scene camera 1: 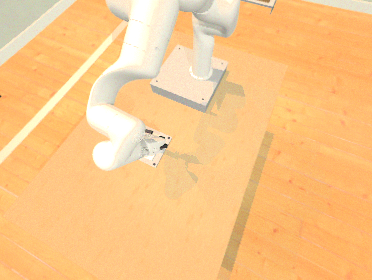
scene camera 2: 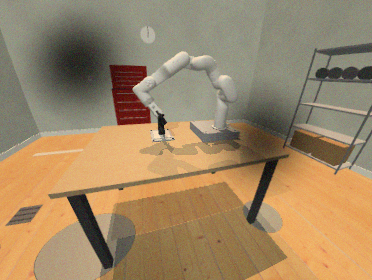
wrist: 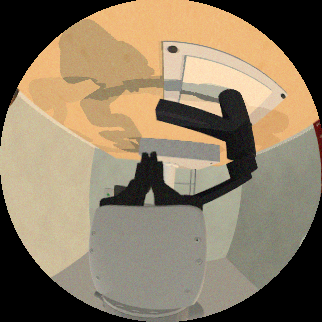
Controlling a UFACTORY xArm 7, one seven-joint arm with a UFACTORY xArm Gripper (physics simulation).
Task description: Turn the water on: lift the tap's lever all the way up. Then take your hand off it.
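Frame: origin at the arm's base, x up, y ahead, z left, level; millimetres.
Where they show: gripper, between the fingertips: point(scene camera 1: 162, 139) point(scene camera 2: 165, 123) point(wrist: 150, 159); arm's base, origin of its link: point(scene camera 1: 200, 71) point(scene camera 2: 218, 127) point(wrist: 166, 163).
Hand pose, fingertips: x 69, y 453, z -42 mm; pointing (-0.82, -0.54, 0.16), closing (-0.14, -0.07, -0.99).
Each offset is from my fingertips to the top centre of the thing. Level surfaces: height alone.
The black tap point(scene camera 2: 161, 131) point(wrist: 238, 122) stands upright on a pale base plate {dy -2, dx -123, dz -128 mm} point(scene camera 1: 158, 157) point(wrist: 172, 67); the arm partly hides both in scene camera 1. In the wrist view its spout {dy +8, dx -35, dz -59 mm} point(wrist: 190, 116) points left. Its lever {dy +5, dx +63, dz -83 mm} point(wrist: 222, 191) slants away from the spout and appears raised at its free end, which reaches beside the gripper's right knuckle. The exact lever angle and any contact cannot be told. My gripper point(scene camera 1: 164, 146) point(wrist: 150, 159) is shut and empty, close beside the tap, with its fingertips to the left of the tap body in the wrist view.
The wooden table {dx -135 mm} point(scene camera 1: 200, 220) point(scene camera 2: 115, 165) carries the arm's grey base block point(scene camera 1: 177, 95) point(scene camera 2: 205, 132) point(wrist: 180, 150) behind the tap. A red cabinet point(scene camera 2: 130, 92) and a metal shelf rack point(scene camera 2: 303, 97) stand away from the table.
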